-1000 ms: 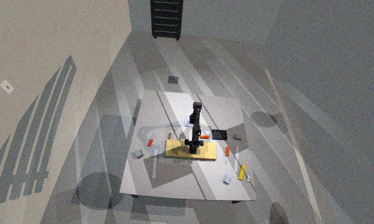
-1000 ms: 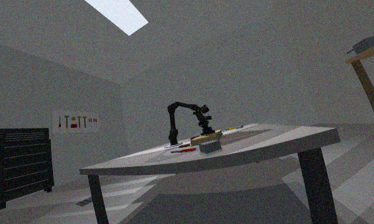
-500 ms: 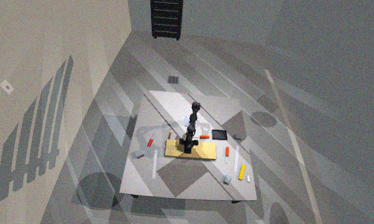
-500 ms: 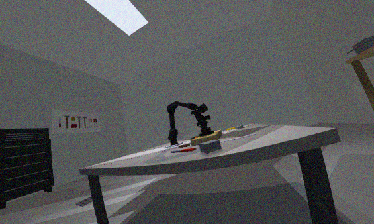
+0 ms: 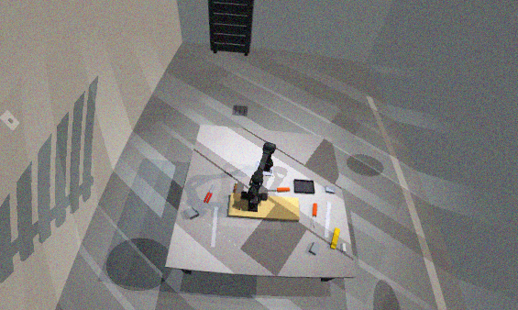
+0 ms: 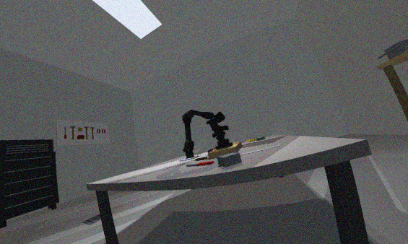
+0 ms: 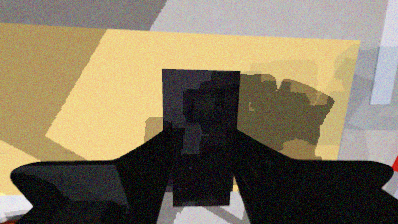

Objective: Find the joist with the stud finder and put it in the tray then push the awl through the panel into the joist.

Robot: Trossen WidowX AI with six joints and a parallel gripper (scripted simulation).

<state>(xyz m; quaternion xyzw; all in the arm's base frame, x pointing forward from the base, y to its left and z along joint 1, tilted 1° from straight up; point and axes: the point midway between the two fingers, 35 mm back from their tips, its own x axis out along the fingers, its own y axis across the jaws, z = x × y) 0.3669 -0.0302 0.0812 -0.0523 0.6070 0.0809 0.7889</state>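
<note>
Now: the black tray 360 mm to the left of my gripper tip, 280 mm behind it and 50 mm below it. Also, from my gripper tip: yellow bar: 650 mm to the left, 90 mm ahead, 60 mm below; then awl: 170 mm to the right, 150 mm behind, 60 mm below; then black stud finder: 20 mm above, 10 mm ahead.
</note>
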